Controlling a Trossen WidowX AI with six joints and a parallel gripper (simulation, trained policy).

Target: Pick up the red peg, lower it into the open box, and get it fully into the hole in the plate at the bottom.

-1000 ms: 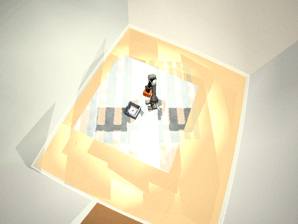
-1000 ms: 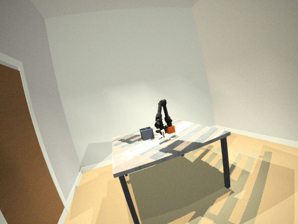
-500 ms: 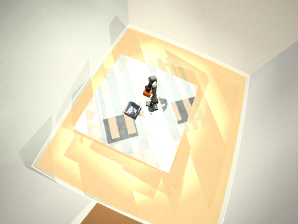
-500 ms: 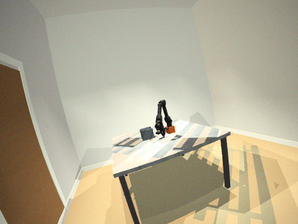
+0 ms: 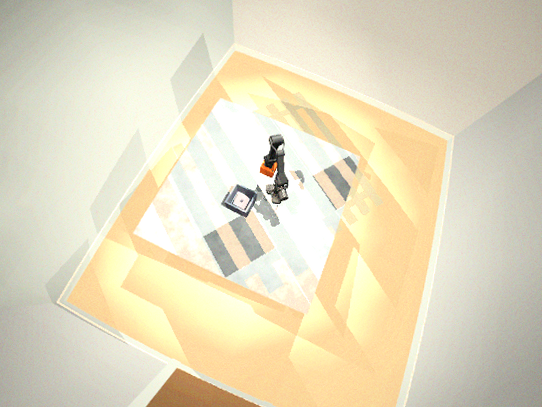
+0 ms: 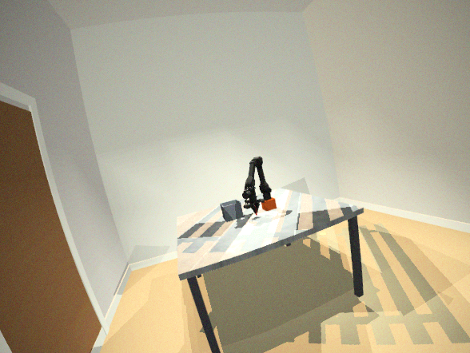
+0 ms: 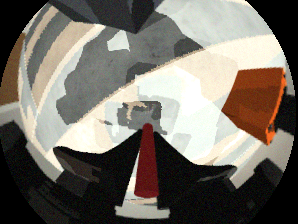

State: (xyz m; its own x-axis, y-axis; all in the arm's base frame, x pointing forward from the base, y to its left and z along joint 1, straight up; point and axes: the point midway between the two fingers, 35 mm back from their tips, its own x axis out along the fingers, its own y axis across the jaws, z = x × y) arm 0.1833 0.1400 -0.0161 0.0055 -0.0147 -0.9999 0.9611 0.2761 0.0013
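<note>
Right now the pale plate is 200 mm to the right of my gripper tip, 150 mm ahead of it and 10 mm above it. From my gripper tip the other things lie so: red peg: 30 mm above.
</note>
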